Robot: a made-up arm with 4 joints. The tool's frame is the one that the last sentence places.
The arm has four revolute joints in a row. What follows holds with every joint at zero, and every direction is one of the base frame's.
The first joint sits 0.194 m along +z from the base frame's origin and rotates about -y.
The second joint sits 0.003 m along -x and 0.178 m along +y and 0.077 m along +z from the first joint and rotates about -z.
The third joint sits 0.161 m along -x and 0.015 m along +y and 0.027 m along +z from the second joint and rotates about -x.
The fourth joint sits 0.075 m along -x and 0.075 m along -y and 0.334 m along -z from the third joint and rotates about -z.
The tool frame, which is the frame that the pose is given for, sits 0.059 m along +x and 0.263 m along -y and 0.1 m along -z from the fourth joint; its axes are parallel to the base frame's.
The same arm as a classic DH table. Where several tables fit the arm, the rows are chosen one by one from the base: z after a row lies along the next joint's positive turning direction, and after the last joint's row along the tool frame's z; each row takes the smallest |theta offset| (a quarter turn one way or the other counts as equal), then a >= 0, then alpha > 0; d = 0 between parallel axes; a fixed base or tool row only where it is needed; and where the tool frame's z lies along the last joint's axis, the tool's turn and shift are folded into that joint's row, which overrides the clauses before.
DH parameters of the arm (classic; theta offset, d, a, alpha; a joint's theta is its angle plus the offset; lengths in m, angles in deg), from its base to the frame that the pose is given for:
base (fixed): 0 0.194 0 90
joint 1: 0 -0.178 -0.003 90
joint 2: -90 -0.104 0.015 90
joint 3: 0 0.236 -0.075 -90
joint 4: -12.64 0 -0.2695 180
tool (fixed): -102.64 -0.434 0 0

